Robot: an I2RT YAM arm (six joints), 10 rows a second.
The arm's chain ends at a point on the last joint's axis. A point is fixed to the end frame.
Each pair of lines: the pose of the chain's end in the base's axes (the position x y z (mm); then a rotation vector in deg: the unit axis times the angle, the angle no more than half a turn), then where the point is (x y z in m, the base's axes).
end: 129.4 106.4 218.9 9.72 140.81 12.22
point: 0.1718 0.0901 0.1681
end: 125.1 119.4 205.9 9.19 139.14 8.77
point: 0.1688 0.1003 0.1572
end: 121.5 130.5 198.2 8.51 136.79 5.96
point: 0.1670 0.1092 0.1521
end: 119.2 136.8 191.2 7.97 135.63 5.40
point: 0.1657 0.1151 0.1463
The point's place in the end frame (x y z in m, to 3 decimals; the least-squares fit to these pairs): -0.005 -0.023 0.064
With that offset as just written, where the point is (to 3 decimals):
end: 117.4 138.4 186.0 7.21 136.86 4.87
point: 0.163 0.117 0.140
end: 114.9 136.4 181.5 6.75 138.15 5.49
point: 0.160 0.115 0.135
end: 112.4 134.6 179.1 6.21 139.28 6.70
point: 0.157 0.115 0.131
